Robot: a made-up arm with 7 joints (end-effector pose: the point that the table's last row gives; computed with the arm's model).
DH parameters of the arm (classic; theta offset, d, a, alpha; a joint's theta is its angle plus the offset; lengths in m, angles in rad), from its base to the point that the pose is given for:
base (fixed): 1.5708 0.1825 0 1.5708
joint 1: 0 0.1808 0.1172 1.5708
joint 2: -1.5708 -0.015 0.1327 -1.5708
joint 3: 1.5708 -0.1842 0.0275 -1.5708
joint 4: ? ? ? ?
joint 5: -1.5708 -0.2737 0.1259 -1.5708
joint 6: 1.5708 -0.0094 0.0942 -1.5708
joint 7: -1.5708 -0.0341 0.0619 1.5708
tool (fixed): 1.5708 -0.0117 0 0
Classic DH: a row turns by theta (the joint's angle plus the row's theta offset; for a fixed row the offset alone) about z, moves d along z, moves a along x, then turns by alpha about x.
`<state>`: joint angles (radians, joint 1 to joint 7).
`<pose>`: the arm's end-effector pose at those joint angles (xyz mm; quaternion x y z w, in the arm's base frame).
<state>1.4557 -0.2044 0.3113 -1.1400 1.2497 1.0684 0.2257</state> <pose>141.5 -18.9 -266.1 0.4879 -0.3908 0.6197 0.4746</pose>
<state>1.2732 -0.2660 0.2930 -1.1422 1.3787 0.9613 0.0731</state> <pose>188.2 -110.1 -259.8 0.3626 -0.3450 0.6950 0.5163</pose>
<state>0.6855 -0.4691 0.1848 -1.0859 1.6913 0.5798 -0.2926</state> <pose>337.3 -327.4 -110.8 -0.0489 -0.1855 0.8637 0.4660</pose>
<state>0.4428 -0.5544 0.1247 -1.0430 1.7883 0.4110 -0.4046</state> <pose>395.3 -365.4 -17.5 -0.1942 -0.1184 0.8996 0.3729</pose>
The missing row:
joint 4: 1.5708 -0.0388 0.0279 1.5708
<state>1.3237 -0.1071 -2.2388 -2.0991 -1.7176 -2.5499 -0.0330</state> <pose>135.8 -34.5 -104.8 -0.8192 0.3833 0.4190 0.0806</pose>
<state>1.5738 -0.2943 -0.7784 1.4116 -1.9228 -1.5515 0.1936</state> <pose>-110.0 -160.5 304.3 -0.5351 -0.5039 -0.5761 0.3576</pose>
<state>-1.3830 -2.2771 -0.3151 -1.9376 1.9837 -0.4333 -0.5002</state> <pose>602.1 384.3 -27.9 0.4120 0.0654 -0.4287 0.8014</pose>
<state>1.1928 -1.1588 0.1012 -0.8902 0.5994 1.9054 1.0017</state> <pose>484.5 25.9 -21.6 -0.3842 0.5683 -0.7064 0.1743</pose>
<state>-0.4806 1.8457 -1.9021 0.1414 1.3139 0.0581 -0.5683</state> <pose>-186.2 55.4 263.1 -0.9922 -0.0471 -0.0753 0.0879</pose>
